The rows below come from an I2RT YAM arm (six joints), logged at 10 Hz.
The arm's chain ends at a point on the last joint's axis. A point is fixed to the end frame.
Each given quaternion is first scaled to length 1.
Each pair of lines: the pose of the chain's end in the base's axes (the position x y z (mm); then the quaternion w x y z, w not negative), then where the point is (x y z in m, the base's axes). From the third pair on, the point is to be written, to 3 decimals.
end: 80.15 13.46 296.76 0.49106 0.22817 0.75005 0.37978
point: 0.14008 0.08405 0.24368
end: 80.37 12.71 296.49 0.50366 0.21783 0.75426 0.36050
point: 0.14182 0.08001 0.24094
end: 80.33 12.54 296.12 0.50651 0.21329 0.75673 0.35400
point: 0.142 0.079 0.240
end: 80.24 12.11 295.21 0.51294 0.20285 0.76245 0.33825
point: 0.142 0.076 0.236
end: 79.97 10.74 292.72 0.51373 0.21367 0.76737 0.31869
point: 0.143 0.071 0.231
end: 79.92 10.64 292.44 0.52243 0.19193 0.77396 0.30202
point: 0.143 0.068 0.228
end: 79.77 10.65 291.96 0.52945 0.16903 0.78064 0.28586
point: 0.143 0.066 0.226
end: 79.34 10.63 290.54 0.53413 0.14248 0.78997 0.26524
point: 0.142 0.062 0.221
